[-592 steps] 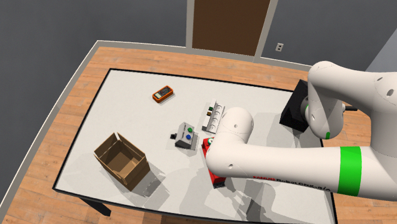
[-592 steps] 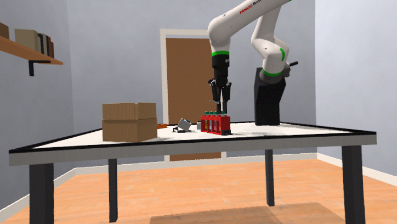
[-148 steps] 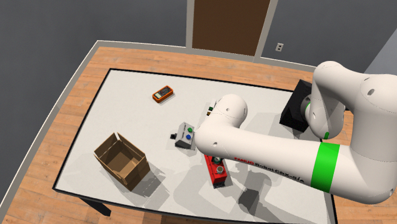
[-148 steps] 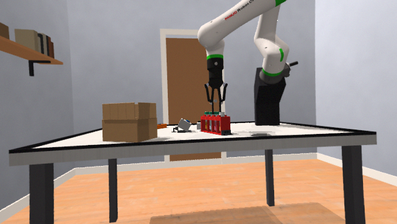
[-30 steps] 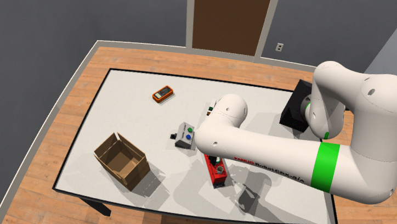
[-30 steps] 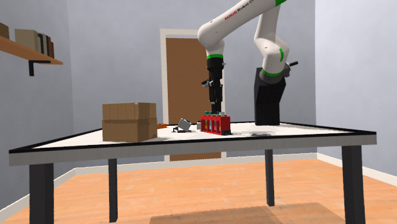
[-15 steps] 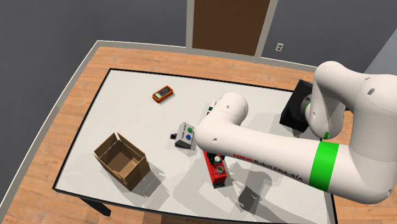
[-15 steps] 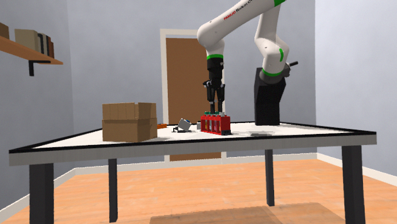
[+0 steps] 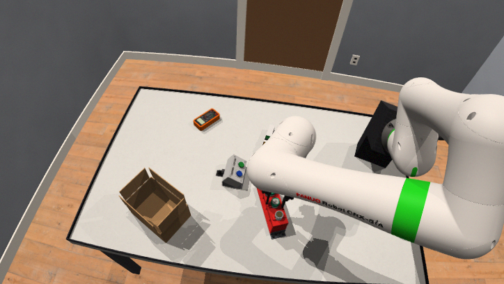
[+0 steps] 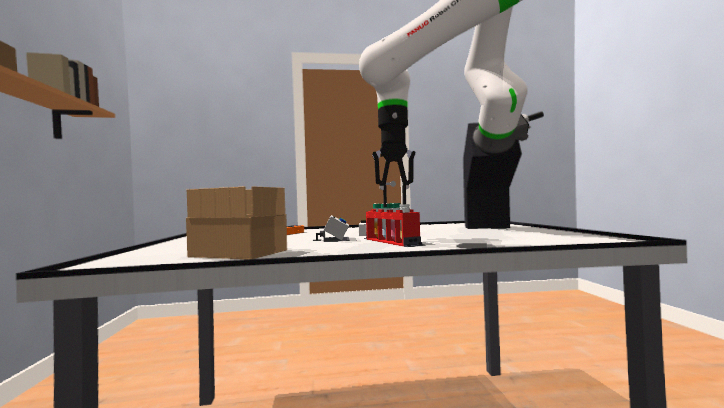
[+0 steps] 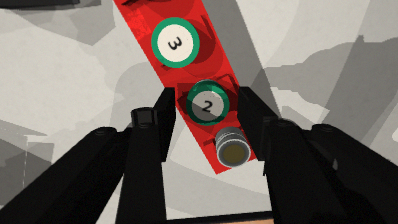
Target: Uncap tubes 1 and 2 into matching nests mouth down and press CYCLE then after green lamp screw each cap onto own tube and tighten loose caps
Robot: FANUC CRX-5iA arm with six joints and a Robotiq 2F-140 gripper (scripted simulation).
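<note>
Now: hand 3 cm above the cap 2. From my hand the other things lie so: blue key: 17 cm ahead, 12 cm to the right, 8 cm below; cap 3: 5 cm to the right, 3 cm below, 2 cm ahead; cap 4: 9 cm to the right, 5 cm ahead, 3 cm below.
</note>
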